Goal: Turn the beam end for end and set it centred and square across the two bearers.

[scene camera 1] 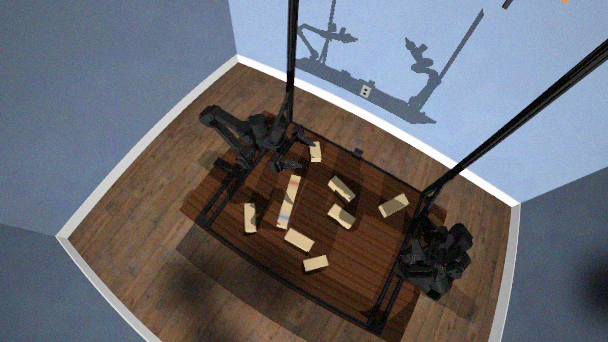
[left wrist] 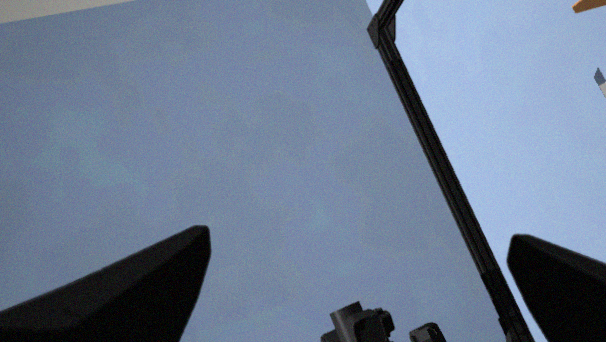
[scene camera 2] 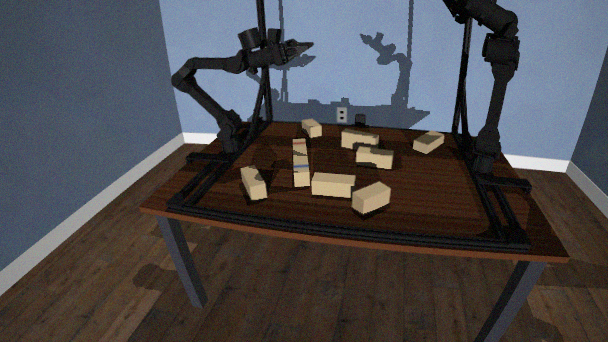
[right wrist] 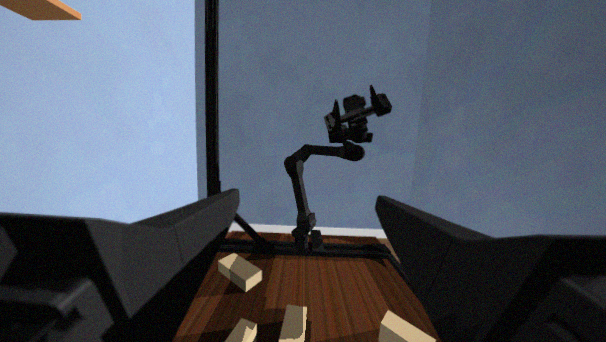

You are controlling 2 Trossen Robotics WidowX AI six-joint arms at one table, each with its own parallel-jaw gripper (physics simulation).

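Where they show: left gripper, fingertip midpoint: (scene camera 1: 420,226) (left wrist: 356,243) (right wrist: 353,93); right gripper, fingertip midpoint: (scene camera 1: 309,155) (scene camera 2: 310,45) (right wrist: 308,198); left arm's base, origin of the base link: (scene camera 1: 406,256) (scene camera 2: 481,170) (right wrist: 301,246); right arm's base, origin of the base link: (scene camera 1: 246,164) (scene camera 2: 231,150).
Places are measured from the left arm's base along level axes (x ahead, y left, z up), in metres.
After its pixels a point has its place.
Observation:
The beam (scene camera 1: 288,201) @(z 0.031, x 0.623, y 0.060 m) (scene camera 2: 300,162) @(z 0.031, x 0.608, y 0.112 m) is a long pale plank with a red stripe near its far end and a blue stripe near its near end. It lies flat on the table, left of centre. Two pale blocks (scene camera 1: 341,188) @(z 0.044, x 0.443, y -0.124 m) (scene camera 1: 341,216) @(z 0.027, x 0.379, y -0.007 m) lie side by side to its right; they also show in scene camera 2 (scene camera 2: 359,138) @(z 0.031, x 0.440, y -0.112 m) (scene camera 2: 374,157) @(z 0.018, x 0.378, y 0.010 m). My right gripper (scene camera 1: 307,155) @(z 0.383, x 0.588, y -0.006 m) (scene camera 2: 304,45) @(z 0.383, x 0.588, y -0.006 m) (right wrist: 308,198) @(z 0.383, x 0.588, y -0.006 m) is open and empty, high above the beam's red end. My left gripper (right wrist: 353,93) @(z 0.565, x 0.235, y 0.112 m) is open, empty, raised high and pointing upward at the table's far side.
Several other pale blocks lie around the table (scene camera 1: 250,217) @(z 0.031, x 0.726, y 0.218 m) (scene camera 1: 315,151) @(z 0.028, x 0.652, y -0.242 m) (scene camera 1: 394,205) @(z 0.019, x 0.166, y -0.199 m) (scene camera 1: 299,239) @(z 0.028, x 0.489, y 0.184 m) (scene camera 1: 315,262) @(z 0.031, x 0.378, y 0.236 m). A black frame (scene camera 1: 218,200) @(z -0.012, x 0.933, y 0.234 m) runs round the table, with tall posts (scene camera 1: 292,51) @(z 0.476, x 0.879, y -0.353 m) (left wrist: 420,119) @(z 0.747, x 0.878, y -0.355 m). The left arm's body (scene camera 1: 438,258) @(z 0.541, x 0.149, y 0.151 m) stands at the right edge.

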